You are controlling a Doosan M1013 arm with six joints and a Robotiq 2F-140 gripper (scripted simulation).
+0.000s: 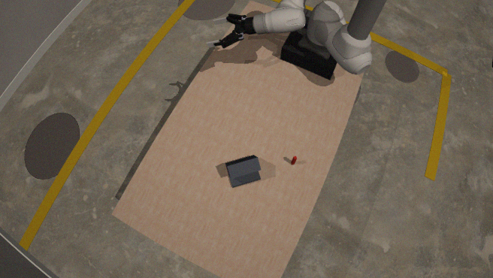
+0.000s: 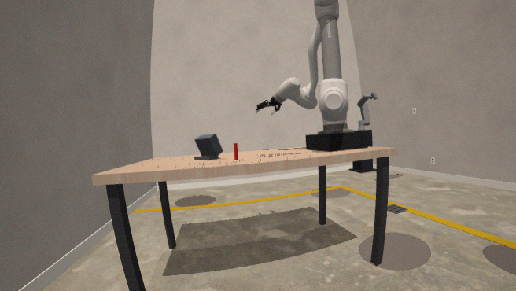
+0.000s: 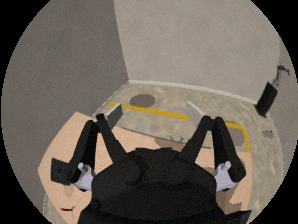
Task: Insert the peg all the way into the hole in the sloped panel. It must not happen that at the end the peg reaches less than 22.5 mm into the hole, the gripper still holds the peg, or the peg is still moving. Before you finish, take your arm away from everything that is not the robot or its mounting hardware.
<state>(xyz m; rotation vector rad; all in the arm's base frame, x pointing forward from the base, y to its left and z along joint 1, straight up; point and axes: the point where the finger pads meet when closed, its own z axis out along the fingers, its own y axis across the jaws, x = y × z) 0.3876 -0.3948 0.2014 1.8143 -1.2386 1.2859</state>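
My gripper is now 25 cm short of the red peg, 57 cm to the right of it and 26 cm above it.
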